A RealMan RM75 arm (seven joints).
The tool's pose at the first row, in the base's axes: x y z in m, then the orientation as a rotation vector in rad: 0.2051, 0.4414, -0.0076, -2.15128, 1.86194, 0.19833
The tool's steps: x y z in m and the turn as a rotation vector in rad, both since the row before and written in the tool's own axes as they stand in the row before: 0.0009, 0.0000, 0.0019, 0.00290, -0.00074, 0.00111; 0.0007, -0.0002, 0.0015, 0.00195, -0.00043, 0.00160; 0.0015, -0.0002, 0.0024, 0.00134, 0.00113, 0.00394; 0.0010, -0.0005, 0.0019, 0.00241, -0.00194, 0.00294; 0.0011, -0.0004, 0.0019, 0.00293, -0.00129, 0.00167; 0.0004, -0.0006, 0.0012, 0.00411, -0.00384, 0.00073; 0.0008, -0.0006, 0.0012, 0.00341, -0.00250, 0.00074; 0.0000, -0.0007, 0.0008, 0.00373, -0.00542, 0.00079; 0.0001, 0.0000, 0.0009, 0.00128, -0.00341, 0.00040; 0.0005, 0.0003, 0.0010, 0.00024, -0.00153, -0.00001; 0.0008, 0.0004, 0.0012, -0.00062, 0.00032, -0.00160; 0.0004, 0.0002, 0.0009, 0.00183, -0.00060, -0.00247; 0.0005, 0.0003, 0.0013, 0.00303, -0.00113, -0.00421; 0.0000, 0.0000, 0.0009, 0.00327, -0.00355, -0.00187
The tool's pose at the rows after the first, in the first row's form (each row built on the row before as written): 0.2054, 0.4411, -0.0097, -2.14802, 1.86192, 0.19652; 0.2058, 0.4409, -0.0113, -2.14510, 1.86289, 0.19541; 0.2064, 0.4402, -0.0140, -2.14125, 1.86748, 0.19378; 0.2072, 0.4399, -0.0160, -2.13610, 1.86895, 0.19407; 0.2079, 0.4395, -0.0181, -2.13206, 1.86922, 0.19291; 0.2087, 0.4396, -0.0193, -2.12685, 1.86670, 0.19302; 0.2095, 0.4393, -0.0206, -2.12274, 1.86513, 0.19244; 0.2103, 0.4396, -0.0213, -2.11697, 1.86189, 0.19455; 0.2104, 0.4398, -0.0222, -2.11413, 1.86005, 0.19689; 0.2103, 0.4396, -0.0233, -2.11325, 1.85911, 0.19822; 0.2101, 0.4392, -0.0247, -2.11524, 1.85772, 0.19812; 0.2101, 0.4391, -0.0257, -2.11593, 1.85417, 0.19639; 0.2100, 0.4390, -0.0271, -2.11711, 1.84808, 0.19364; 0.2101, 0.4393, -0.0279, -2.11490, 1.84312, 0.19368
